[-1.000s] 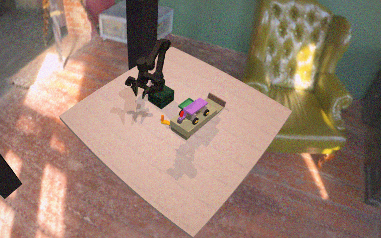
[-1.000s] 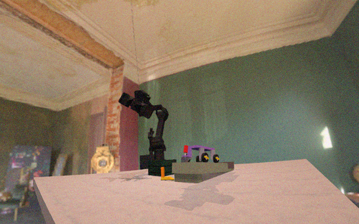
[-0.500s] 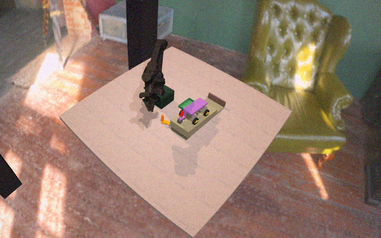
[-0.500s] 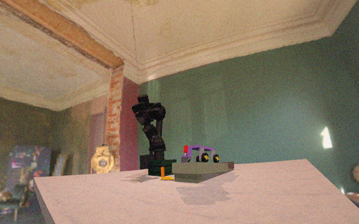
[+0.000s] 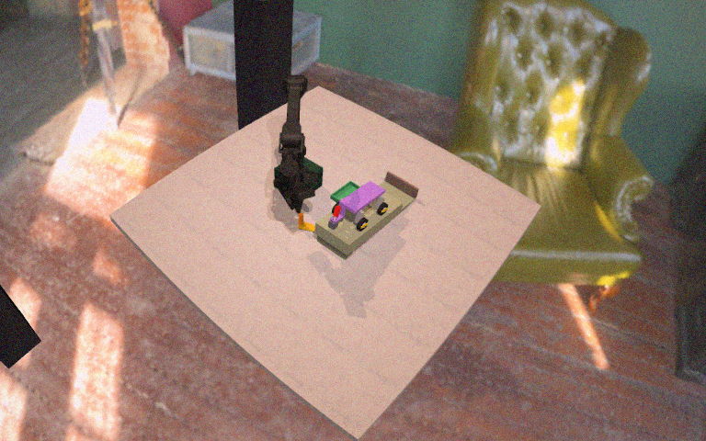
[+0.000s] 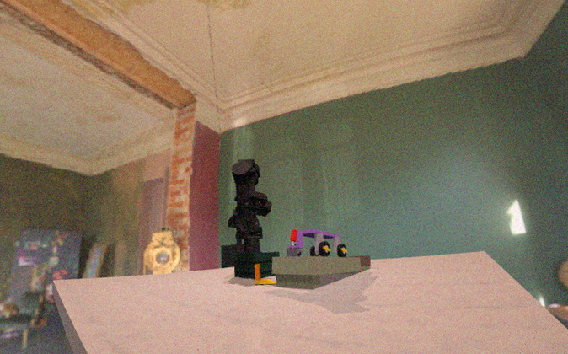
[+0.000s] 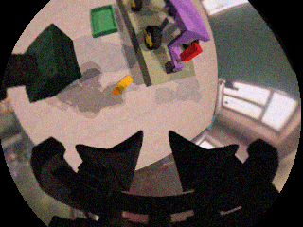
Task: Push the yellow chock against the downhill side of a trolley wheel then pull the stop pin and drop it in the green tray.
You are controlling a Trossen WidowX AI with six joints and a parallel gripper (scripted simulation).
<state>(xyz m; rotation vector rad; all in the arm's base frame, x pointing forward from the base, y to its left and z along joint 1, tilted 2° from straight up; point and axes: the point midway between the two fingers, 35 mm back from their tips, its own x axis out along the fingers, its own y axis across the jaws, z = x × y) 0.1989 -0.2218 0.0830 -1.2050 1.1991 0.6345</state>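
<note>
Now: gripper tip 20 mm past the yellow chock, 80 mm to the right of it and 140 mm above it. From my gripper tip the other things lie so: purple trolley: 130 mm ahead, 210 mm to the left, 50 mm below; then red-headed stop pin: 100 mm ahead, 90 mm to the left, 30 mm below; then ramp: 130 mm ahead, 210 mm to the left, 110 mm below.
</note>
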